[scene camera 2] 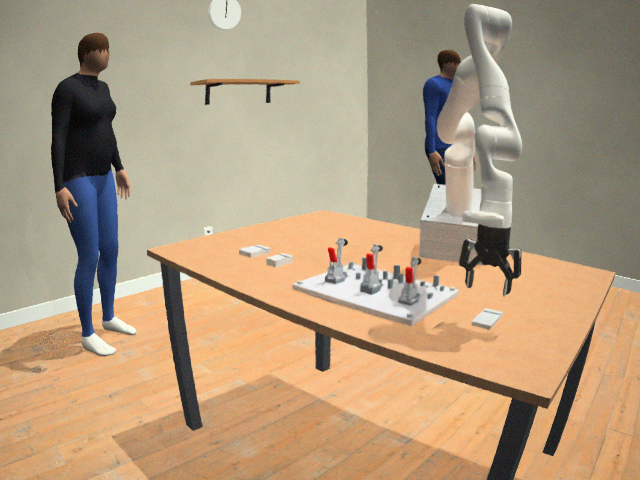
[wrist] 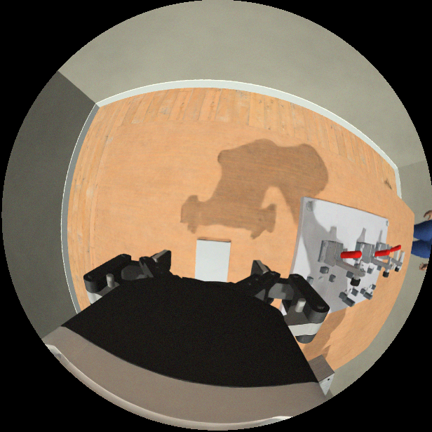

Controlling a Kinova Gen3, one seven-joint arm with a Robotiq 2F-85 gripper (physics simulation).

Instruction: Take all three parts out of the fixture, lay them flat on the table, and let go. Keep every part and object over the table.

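Where they show: gripper, fingertip midpoint: (scene camera 2: 487, 291); arm's base, origin of the base link: (scene camera 2: 459, 209).
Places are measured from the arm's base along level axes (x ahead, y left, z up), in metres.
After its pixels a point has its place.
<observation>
One light grey part (scene camera 2: 486, 318) @[x 0.472, y 0.258, z -0.142 m] (wrist: 213, 260) lies flat on the table (scene camera 2: 537, 356) @[x 0.585, y 0.418, z -0.152 m] (wrist: 150, 165), to the right of the fixture in the scene view. Two more light grey parts, one (scene camera 2: 253, 251) @[x 0.391, y -0.506, z -0.137 m] farther left and one (scene camera 2: 279, 259) @[x 0.416, y -0.381, z -0.132 m] nearer the fixture, lie flat on the table at the left. The fixture (scene camera 2: 310, 287) @[x 0.535, y -0.182, z -0.137 m] (wrist: 305, 230) is a pale plate with three red-handled clamps, their arms raised, and several grey blocks; no part shows in it. My gripper (scene camera 2: 488, 289) @[x 0.490, y 0.255, z -0.071 m] (wrist: 210, 264) is open and empty, above the table and the right part, apart from it.
The arm's grey base block (scene camera 2: 447, 240) @[x 0.080, y -0.007, z -0.087 m] stands at the table's back. The clamps (scene camera 2: 369, 273) @[x 0.476, y -0.054, z -0.092 m] (wrist: 332, 252) stick up from the fixture. A person in black (scene camera 2: 85, 124) stands left of the table, and one in blue (scene camera 2: 433, 113) stands behind the arm.
</observation>
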